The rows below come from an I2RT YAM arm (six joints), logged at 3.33 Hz.
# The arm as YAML. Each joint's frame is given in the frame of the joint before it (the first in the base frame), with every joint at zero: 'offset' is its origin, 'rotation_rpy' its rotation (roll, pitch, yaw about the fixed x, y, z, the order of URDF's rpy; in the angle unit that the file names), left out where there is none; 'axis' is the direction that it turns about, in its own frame. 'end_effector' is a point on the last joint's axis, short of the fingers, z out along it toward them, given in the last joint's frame.
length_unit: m
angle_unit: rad
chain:
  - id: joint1
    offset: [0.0, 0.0, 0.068]
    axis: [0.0, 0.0, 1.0]
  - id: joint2
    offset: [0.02, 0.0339, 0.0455]
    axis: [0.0, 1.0, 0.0]
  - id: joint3
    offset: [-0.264, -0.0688, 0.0]
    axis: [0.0, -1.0, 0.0]
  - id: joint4
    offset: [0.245, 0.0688, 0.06]
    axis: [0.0, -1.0, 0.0]
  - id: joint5
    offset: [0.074, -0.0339, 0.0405]
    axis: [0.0, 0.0, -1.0]
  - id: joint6
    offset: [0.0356, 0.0, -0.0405]
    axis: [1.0, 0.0, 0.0]
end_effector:
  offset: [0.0, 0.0, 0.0]
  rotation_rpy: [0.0, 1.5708, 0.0]
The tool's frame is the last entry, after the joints.
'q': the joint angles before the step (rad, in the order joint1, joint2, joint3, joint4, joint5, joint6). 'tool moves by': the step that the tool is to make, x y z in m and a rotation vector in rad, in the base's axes. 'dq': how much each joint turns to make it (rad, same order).
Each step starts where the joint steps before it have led.
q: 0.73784 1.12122 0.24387 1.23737 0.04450 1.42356
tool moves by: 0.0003 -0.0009 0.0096 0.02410 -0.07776 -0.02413
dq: -0.00310 0.00907 0.01364 0.07113 0.00607 -0.03986
